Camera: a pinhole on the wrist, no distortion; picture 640 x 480 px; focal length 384.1 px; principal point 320.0 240.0 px. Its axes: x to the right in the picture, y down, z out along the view. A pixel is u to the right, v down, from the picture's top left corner.
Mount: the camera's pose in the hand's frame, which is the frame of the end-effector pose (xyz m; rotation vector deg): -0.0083 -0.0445 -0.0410 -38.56 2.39 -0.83
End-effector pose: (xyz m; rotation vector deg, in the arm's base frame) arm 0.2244 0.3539 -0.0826 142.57 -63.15 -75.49
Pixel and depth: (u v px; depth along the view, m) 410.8 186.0 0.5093
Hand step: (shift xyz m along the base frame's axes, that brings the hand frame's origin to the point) -0.3699 -0.1552 -0.2460
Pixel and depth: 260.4 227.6 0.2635
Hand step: -0.2058 -0.0209 -0.0329
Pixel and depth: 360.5 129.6 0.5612
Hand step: -0.4458 -0.0689 -0.2820
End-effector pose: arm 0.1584 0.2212 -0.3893 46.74 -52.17 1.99
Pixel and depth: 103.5 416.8 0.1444
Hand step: -0.1109 0.0742 0.0130
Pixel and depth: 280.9 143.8 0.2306
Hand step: -0.1541 -0.0677 0.0780
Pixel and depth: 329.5 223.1 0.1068
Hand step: -0.0382 -0.0158 0.0259
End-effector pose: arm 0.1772 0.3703 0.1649 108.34 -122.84 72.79
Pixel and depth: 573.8 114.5 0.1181
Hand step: 0.0176 -0.1024 -0.0095
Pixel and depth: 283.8 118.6 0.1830
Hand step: 0.0509 -0.0653 -0.1152
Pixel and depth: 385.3 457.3 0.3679
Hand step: -0.2520 -0.1433 -0.2313
